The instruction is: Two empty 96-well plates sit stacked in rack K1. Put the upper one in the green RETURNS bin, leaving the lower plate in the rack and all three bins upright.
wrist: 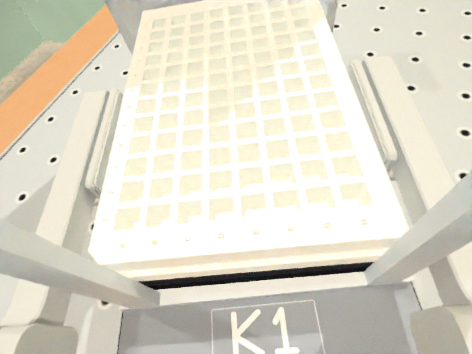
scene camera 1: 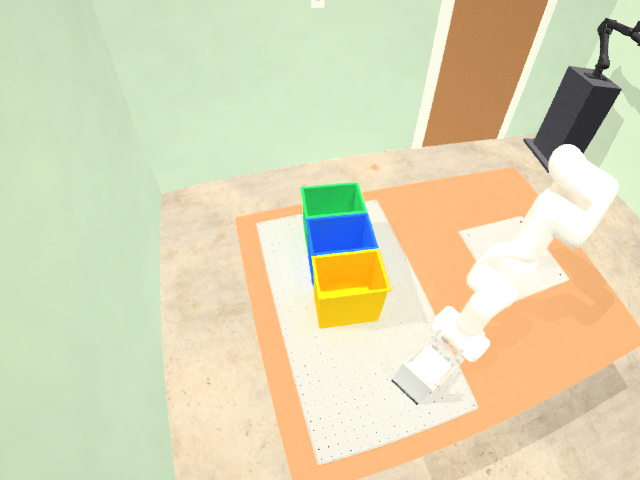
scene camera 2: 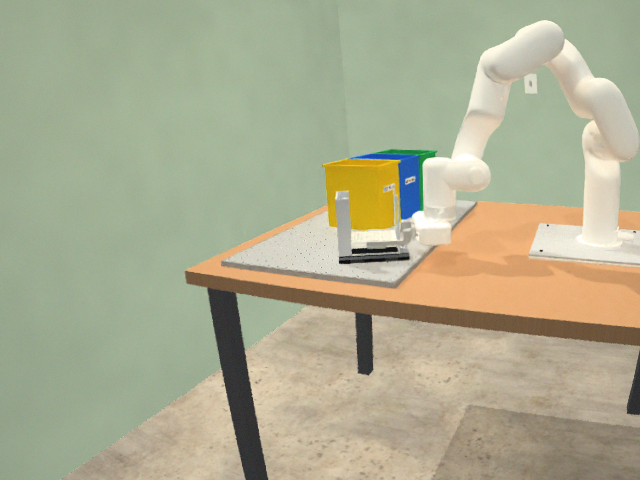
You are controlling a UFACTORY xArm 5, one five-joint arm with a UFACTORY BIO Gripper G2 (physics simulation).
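Frame: origin at the arm's base, x back, y right, z up, level; centimetres.
Seen in the pictures: end effector, tool point: [wrist: 235, 134] [scene camera 1: 429, 367] [scene camera 2: 376, 239]; arm's base, origin of the base link: [scene camera 2: 598, 243].
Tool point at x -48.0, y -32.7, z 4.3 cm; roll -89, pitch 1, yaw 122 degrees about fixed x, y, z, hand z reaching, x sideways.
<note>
Offsets run from my tool point to a thing's top centre. Level surfaces: height alone.
A white 96-well plate @(dx -1.5, dy -1.0, dz +0.7 cm) [scene camera 1: 427, 367] [scene camera 2: 368, 236] [wrist: 235, 240], the upper one, sits level inside rack K1 @(dx -0.8, dy -0.3, dz +10.7 cm) [scene camera 1: 410, 384] [scene camera 2: 343, 227] [wrist: 170, 327]. My gripper [scene camera 1: 434, 363] [scene camera 2: 381, 240] [wrist: 240, 117] reaches into the rack low down; in the wrist view its two finger pads stand close along the plate's left and right long sides, and it is shut on this plate. The lower plate is largely hidden beneath it. The green bin @(dx -19.1, dy +49.7, dz +14.0 cm) [scene camera 1: 333, 197] [scene camera 2: 430, 180] stands upright at the far end of the bin row; its inside, as far as it shows, is bare.
A blue bin @(dx -18.8, dy +36.6, dz +14.0 cm) [scene camera 1: 341, 232] [scene camera 2: 409, 193] and a yellow bin @(dx -18.6, dy +23.4, dz +14.0 cm) [scene camera 1: 351, 308] [scene camera 2: 359, 198] stand upright in line with the green one, yellow nearest the rack. Bins and rack stand on a perforated grey board @(dz -4.0 cm) [scene camera 1: 341, 408] [scene camera 2: 289, 253]. The rack's tall grey posts and panel rise around the plate.
</note>
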